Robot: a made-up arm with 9 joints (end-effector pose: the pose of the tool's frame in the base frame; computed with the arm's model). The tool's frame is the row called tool.
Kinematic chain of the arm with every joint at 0, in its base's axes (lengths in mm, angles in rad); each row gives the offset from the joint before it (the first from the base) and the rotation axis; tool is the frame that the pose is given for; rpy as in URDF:
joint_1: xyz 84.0 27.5 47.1 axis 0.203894 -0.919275 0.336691
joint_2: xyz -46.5 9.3 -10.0 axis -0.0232 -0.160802 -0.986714
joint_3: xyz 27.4 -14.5 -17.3 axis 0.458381 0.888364 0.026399
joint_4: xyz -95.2 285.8 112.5 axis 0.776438 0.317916 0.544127
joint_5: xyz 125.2 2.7 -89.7 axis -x
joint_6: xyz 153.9 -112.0 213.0 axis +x
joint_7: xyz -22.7 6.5 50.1 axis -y
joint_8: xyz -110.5 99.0 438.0 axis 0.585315 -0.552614 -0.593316
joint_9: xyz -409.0 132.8 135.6 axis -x
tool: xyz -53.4 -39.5 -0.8 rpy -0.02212 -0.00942 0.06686
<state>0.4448 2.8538 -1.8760 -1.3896 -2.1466 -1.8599 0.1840 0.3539 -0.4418</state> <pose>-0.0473 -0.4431 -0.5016 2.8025 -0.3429 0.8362</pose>
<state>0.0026 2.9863 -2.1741 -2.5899 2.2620 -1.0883 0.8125 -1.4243 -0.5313</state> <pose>-0.3045 0.5213 -0.2630 -2.4720 1.7604 0.2418</pose>
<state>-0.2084 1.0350 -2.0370 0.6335 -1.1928 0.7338 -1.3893 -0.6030 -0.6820</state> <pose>0.4034 -0.0816 1.0433 0.2890 1.2820 0.6516</pose>
Working (the frame after each row of the table, in the pose's form):
after joint_1: 0.0840 0.0275 0.0471 -0.0425 0.1916 -0.0702
after joint_2: 0.0372 0.0398 0.0456 -0.1668 -0.0126 -1.0791
after joint_3: 0.0362 0.0067 0.0329 -1.9291 -1.1402 -0.5834
after joint_4: 0.2384 -0.0263 -0.2149 -1.5486 -0.7164 -0.2676
after joint_5: 0.3591 -0.0776 -0.1342 -0.4089 -0.6720 0.1637
after joint_6: 0.3450 -0.0698 0.1510 0.2957 -0.5665 0.3925
after joint_7: 0.3016 -0.0891 0.1794 -0.0244 0.7950 0.4974
after joint_8: 0.4899 0.0418 0.5810 -0.3024 1.0349 0.9869
after joint_9: 0.4018 -0.0199 1.0189 0.2600 1.3037 0.5833

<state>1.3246 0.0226 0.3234 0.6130 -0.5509 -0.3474 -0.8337 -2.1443 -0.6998</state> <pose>0.0486 0.0066 1.1677 -1.5035 0.8945 2.0133</pose>
Working (the frame after each row of the table, in the pose's form):
after joint_1: 0.0840 0.0275 0.0471 0.2701 -1.2177 0.4460
after joint_2: 0.0752 0.0314 -0.0004 0.2839 -1.2172 0.4260
after joint_3: 0.1042 0.0305 0.0201 0.3322 -0.9078 0.5460
after joint_4: -0.1808 0.1794 0.0204 0.5501 -0.6383 1.0896
after joint_5: -0.1252 0.3206 0.0470 1.0222 -0.3301 1.2690
after joint_6: 0.0913 0.2569 0.2222 0.7253 -0.5303 1.1618
after joint_7: 0.0774 0.2066 0.2408 0.1904 0.1716 1.3385
after joint_8: 0.0608 0.1037 0.6914 -1.8696 0.1548 2.3793
after joint_9: 0.0065 -0.0175 1.1223 -1.5130 0.8562 1.9441

